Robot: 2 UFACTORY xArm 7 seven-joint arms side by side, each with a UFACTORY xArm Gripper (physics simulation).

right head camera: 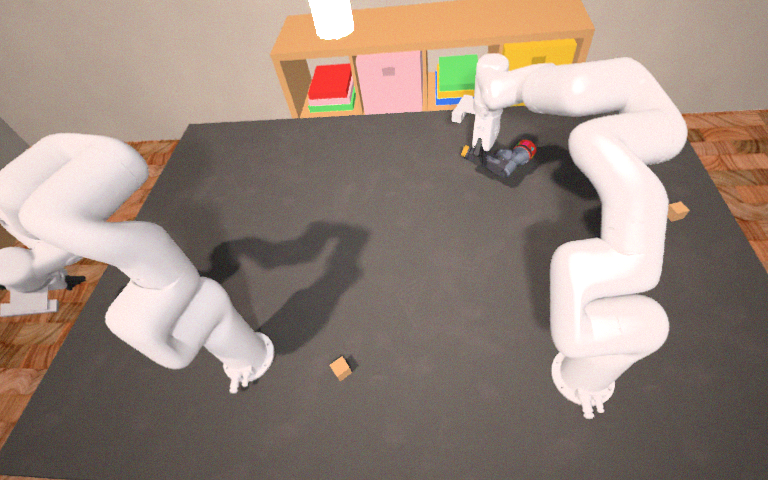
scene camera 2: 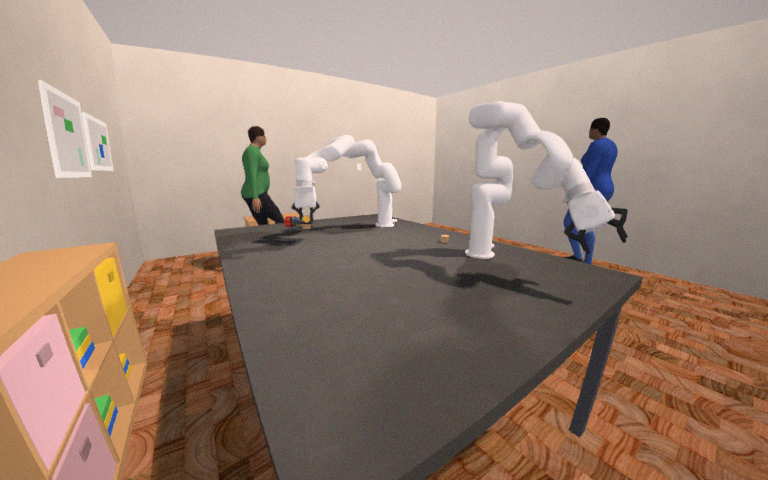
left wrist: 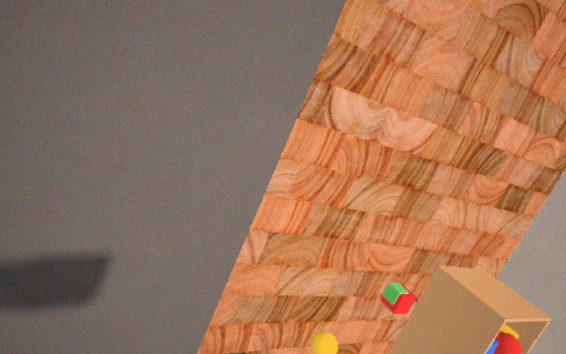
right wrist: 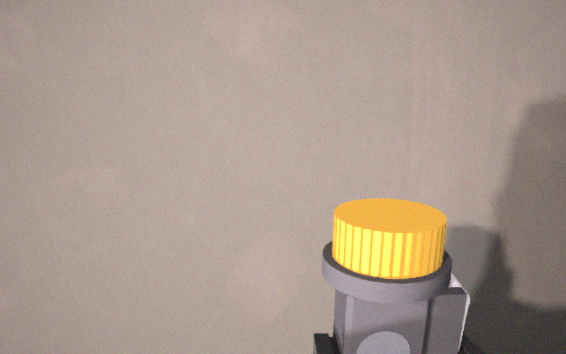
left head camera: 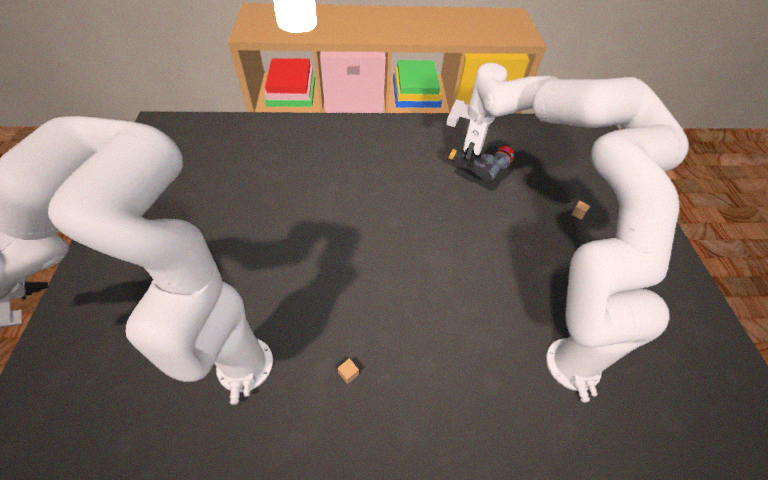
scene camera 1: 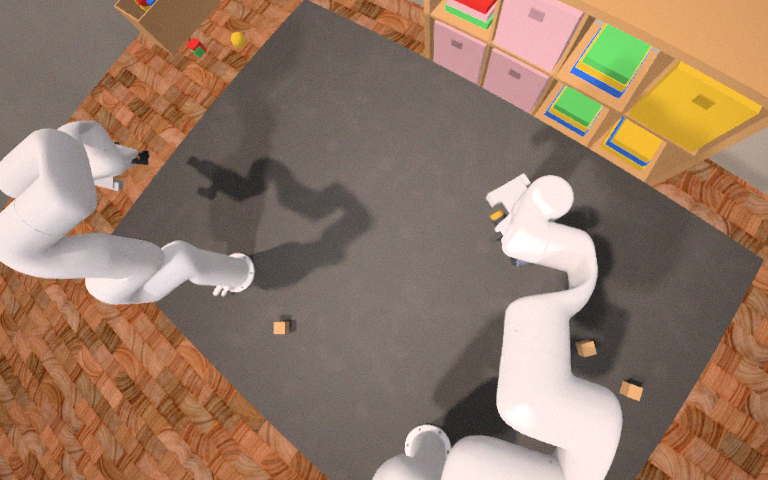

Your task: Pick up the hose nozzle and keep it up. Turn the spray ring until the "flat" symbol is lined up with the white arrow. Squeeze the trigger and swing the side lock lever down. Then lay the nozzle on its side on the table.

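Frame: origin at the left arm's base, x left, y back, z up, level; centimetres.
Seen in the pictures: left gripper, fingertip midpoint: (scene camera 2: 606, 247) (scene camera 1: 132, 150); right gripper, fingertip midpoint: (right head camera: 482, 159) (left head camera: 467, 163); left arm's base at its link origin: (right head camera: 249, 357) (scene camera 2: 479, 254) (left head camera: 245, 364) (scene camera 1: 237, 272); right arm's base at its link origin: (right head camera: 581, 376) (scene camera 2: 384, 225) (left head camera: 572, 364) (scene camera 1: 427, 447).
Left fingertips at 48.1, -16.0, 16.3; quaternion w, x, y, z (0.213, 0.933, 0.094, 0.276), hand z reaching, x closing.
Observation:
Pixels of each thing's top centre, then the offset from my left fingertips to it, as dx, dy, dz. "*": a spot on its surface instead. Level surfaces: height alone.
- dark grey hose nozzle at a spot on its surface: (right wrist: 382, 315) * -111.0, -34.6, -2.2
- yellow handle end at a spot on its surface: (right wrist: 389, 240) (scene camera 1: 497, 213) (scene camera 2: 306, 215) * -109.1, -35.7, -1.5
- dark table at its surface level: dz -16.3
The dark grey hose nozzle (left head camera: 488, 168) (right head camera: 499, 163) (right wrist: 382, 315) is held above the table near its far edge in the head views. Its red spray ring (left head camera: 505, 152) (right head camera: 526, 149) points to the right there. The yellow handle end (scene camera 1: 496, 215) (scene camera 2: 306, 219) (right wrist: 389, 240) points to the left. The ring's symbols and the white arrow are too small to read. My right gripper (left head camera: 470, 151) (right head camera: 480, 152) is shut on the nozzle's handle. My left gripper (right head camera: 74, 281) (scene camera 1: 141, 157) (scene camera 2: 601, 232) is open and empty, beyond the table's side edge.
Wooden cubes (left head camera: 348, 370) (right head camera: 677, 211) (scene camera 1: 586, 348) (scene camera 1: 631, 390) lie on the dark table (left head camera: 396, 430). A shelf unit (left head camera: 390, 28) stands behind the table. An open box (left wrist: 435, 320), a yellow ball (left wrist: 324, 344) and a small red-green block (left wrist: 400, 300) are on the floor. Two people (scene camera 2: 256, 169) (scene camera 2: 601, 164) stand beyond the table.

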